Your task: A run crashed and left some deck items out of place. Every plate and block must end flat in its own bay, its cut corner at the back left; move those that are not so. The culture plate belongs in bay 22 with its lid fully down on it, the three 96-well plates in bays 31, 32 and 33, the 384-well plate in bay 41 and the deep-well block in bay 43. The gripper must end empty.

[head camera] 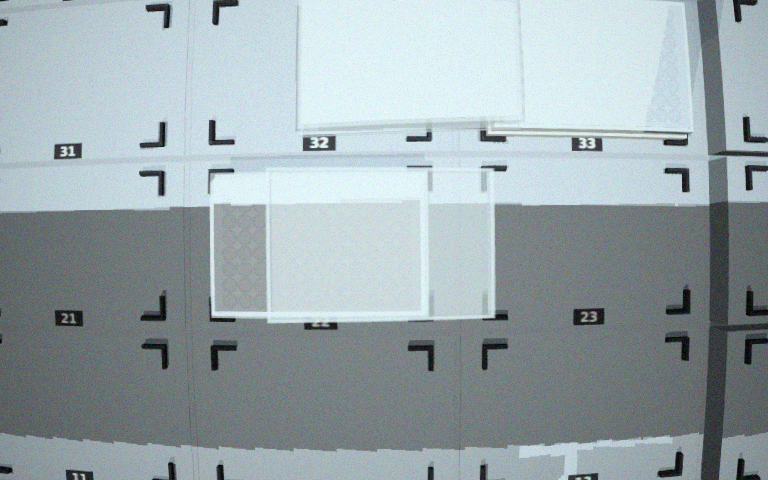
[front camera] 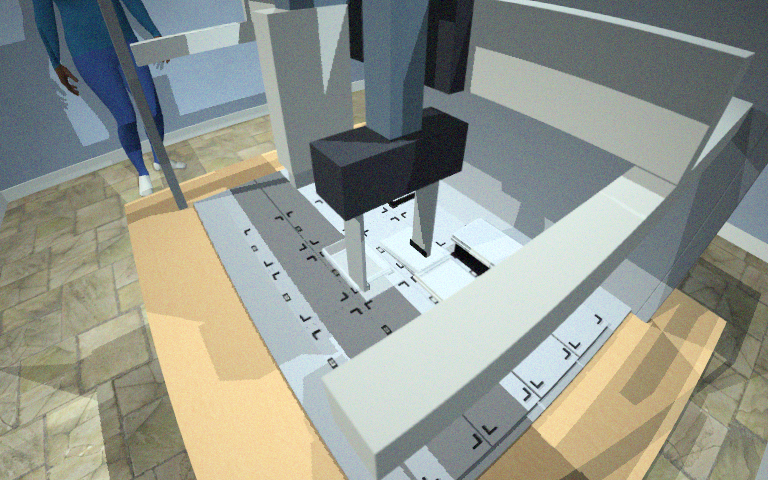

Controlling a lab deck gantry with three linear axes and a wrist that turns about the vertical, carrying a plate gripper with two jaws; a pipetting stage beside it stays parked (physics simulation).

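Places are measured from the robot's base along level axes (x ahead, y left, z up), in metres.
Where they show: gripper, fingertip midpoint: (front camera: 390, 265); robot's base, link origin: (front camera: 245, 232).
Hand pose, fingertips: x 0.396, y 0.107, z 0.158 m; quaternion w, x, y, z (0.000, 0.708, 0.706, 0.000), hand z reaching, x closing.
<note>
Things, the pixels of their top centre, and the offset from my fingertips.
- third 96-well plate, top centre: (front camera: 490, 241) dy +0.252, dx -0.013, dz -0.101 m
- dark deep-well block, top centre: (front camera: 493, 248) dy +0.257, dx -0.004, dz -0.116 m
- 384-well plate, top centre: (front camera: 390, 184) dy +0.257, dx -0.332, dz -0.144 m
The culture plate (front camera: 338, 255) (head camera: 240, 254) lies in bay 22. Its clear lid (front camera: 380, 281) (head camera: 461, 254) lies shifted right across it, overhanging towards bay 23. My gripper (front camera: 391, 270) is open and empty above the lid; its jaws do not show in the head view. One 96-well plate (front camera: 399, 243) (head camera: 407, 62) sits right of centre in bay 32, its right edge over the 96-well plate (front camera: 447, 277) (head camera: 594, 67) in bay 33. The third 96-well plate (front camera: 488, 233) lies on the dark deep-well block (front camera: 470, 259). The 384-well plate (front camera: 402, 200) shows partly at bay 41. Cut corners are unclear.
A pale beam (front camera: 487, 339) crosses the front view and hides part of the deck. A pale column (front camera: 308, 96) stands behind the gripper at the left. The dark gripper body (front camera: 390, 164) hides part of the deck's back. A person (front camera: 107, 73) stands beyond the table.
</note>
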